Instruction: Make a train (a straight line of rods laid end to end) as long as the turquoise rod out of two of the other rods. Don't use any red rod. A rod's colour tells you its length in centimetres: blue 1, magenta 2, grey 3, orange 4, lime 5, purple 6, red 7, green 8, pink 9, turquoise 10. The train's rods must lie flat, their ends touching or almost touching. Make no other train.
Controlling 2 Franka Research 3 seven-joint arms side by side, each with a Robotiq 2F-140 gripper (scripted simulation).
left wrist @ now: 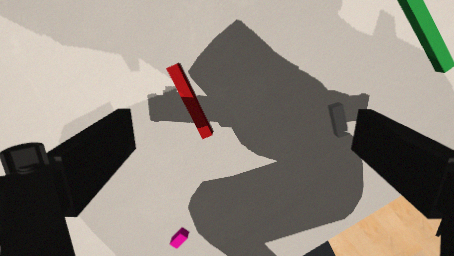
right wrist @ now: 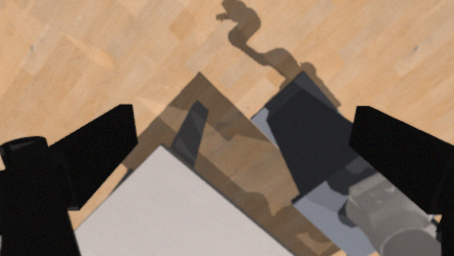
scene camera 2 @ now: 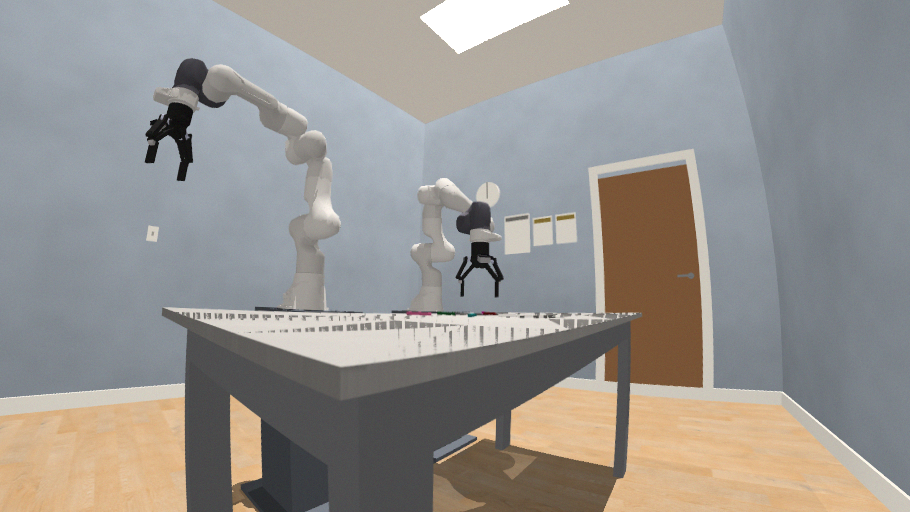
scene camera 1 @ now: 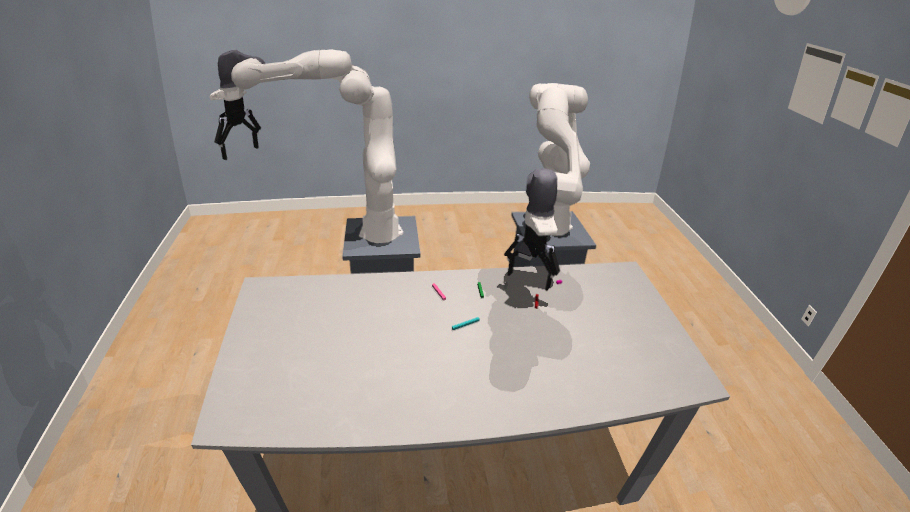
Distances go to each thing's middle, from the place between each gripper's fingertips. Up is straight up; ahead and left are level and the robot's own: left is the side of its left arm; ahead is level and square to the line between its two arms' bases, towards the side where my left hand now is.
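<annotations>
Red rod [left wrist: 176,72]: 520 mm ahead of my right hand [scene camera 2: 166,172], 1080 mm to the left of it, 410 mm below it.
My left gripper [scene camera 2: 479,296]: 80 mm above the red rod, 30 mm to the right of it, 30 mm short of it.
</annotations>
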